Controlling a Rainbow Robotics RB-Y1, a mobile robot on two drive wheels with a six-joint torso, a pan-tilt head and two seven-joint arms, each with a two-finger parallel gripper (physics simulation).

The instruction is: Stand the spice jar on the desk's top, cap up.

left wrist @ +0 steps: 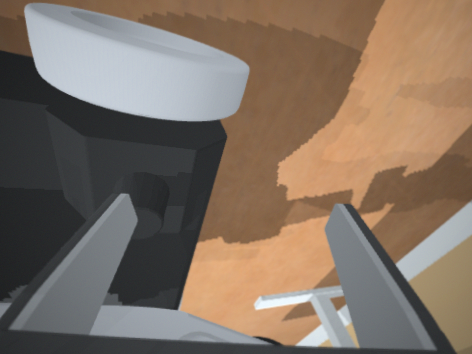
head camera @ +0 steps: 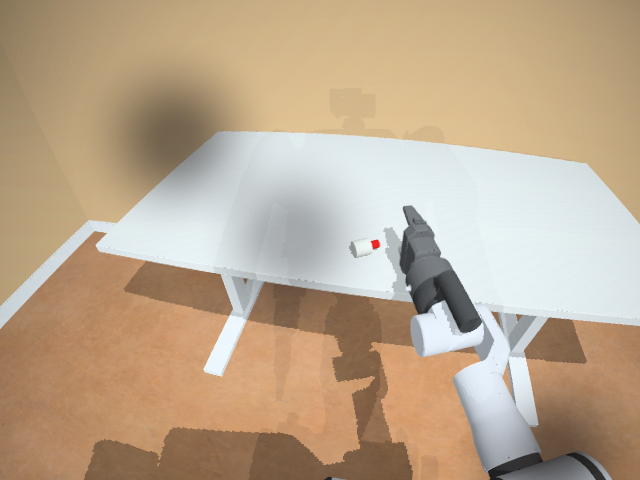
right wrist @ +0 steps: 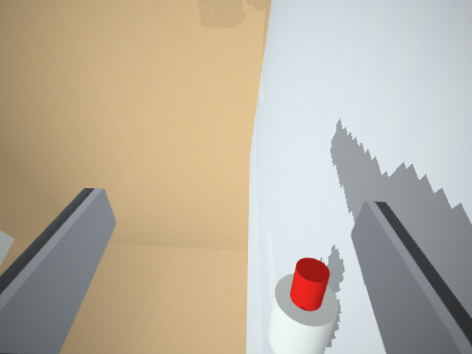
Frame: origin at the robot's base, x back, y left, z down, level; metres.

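Where they show: left gripper, fingertip midpoint: [left wrist: 231, 211]; right gripper, fingertip midpoint: [head camera: 404, 227] [right wrist: 232, 211].
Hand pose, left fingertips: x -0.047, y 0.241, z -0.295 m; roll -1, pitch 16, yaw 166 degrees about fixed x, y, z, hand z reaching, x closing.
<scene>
After its pixels a point has its place.
The spice jar [head camera: 362, 247] @(z -0.752, x -0.562, y 0.050 m) [right wrist: 301, 332] @(z -0.744, x -0.565, y 0.034 m), white with a red cap, lies on its side on the white desk [head camera: 180, 217] @(z -0.721, x -0.643, y 0.551 m) [right wrist: 310, 100] @(z -0.721, x -0.747, y 0.026 m), near the front edge. In the head camera its cap points to the right of the picture. My right gripper [head camera: 408, 209] [right wrist: 232, 211] @(z -0.785, x -0.600, y -0.035 m) is open and empty, above the desk, to the right of the jar in the head camera. In the right wrist view the jar shows low in the picture, nearer the right-hand finger, beyond the fingers. My left gripper [left wrist: 231, 211] @(z -0.295, x -0.047, y 0.241 m) is open and empty, away from the desk top, over the floor and the robot's base.
The desk's legs [head camera: 232, 330] [left wrist: 327, 312] @(z -0.108, x -0.820, y -0.616 m) stand on the brown floor [head camera: 155, 382] @(z -0.001, x -0.421, y 0.847 m) [left wrist: 300, 75] @(z -0.001, x -0.236, y 0.284 m). A tan wall [head camera: 289, 62] @(z -0.995, x -1.283, y 0.391 m) [right wrist: 150, 125] @(z -1.109, x -1.285, y 0.626 m) rises behind the desk. The robot's dark base [left wrist: 135, 260] @(z -0.191, x 0.006, y 0.039 m) and a white round part [left wrist: 140, 75] are close to the left gripper in the left wrist view.
</scene>
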